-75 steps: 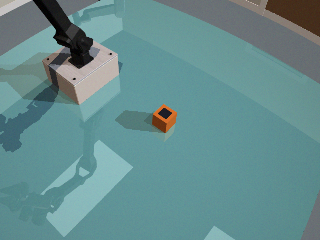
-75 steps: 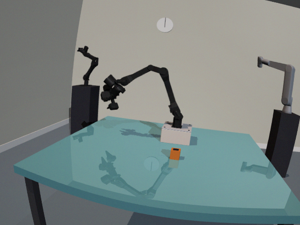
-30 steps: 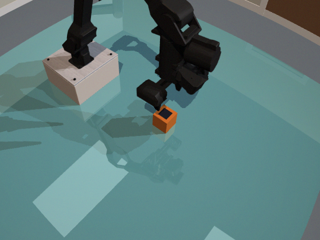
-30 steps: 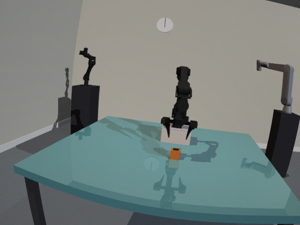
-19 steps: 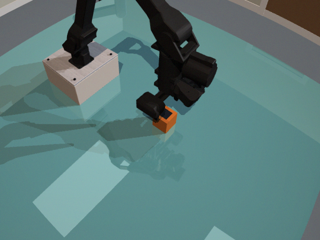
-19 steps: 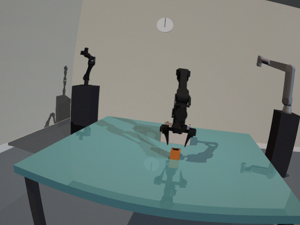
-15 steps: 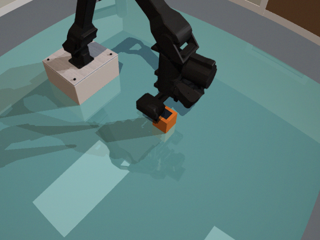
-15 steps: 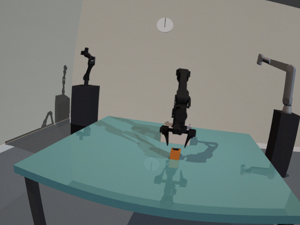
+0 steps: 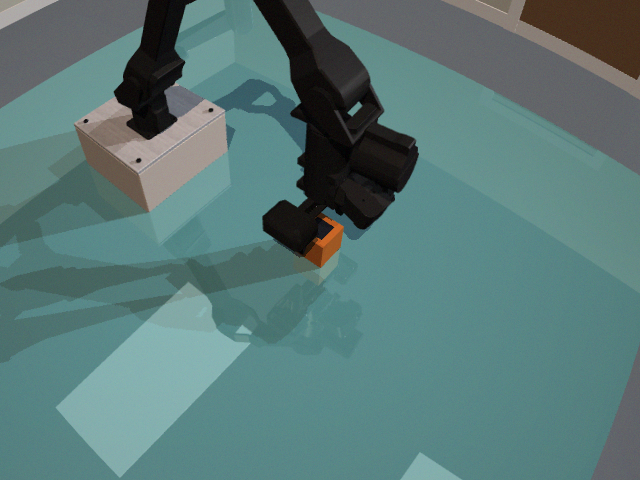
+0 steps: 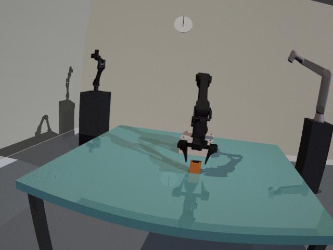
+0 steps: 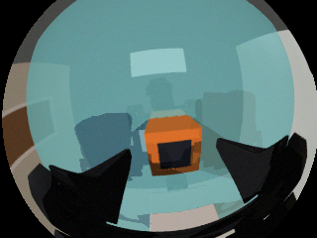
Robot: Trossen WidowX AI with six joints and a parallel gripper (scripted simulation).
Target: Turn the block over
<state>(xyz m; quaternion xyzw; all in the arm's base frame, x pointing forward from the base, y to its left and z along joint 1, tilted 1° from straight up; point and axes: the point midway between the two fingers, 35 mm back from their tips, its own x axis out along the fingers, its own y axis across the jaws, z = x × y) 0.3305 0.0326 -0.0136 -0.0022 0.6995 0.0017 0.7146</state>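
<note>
Right now my gripper tip is 1 cm above the orange block.
</note>
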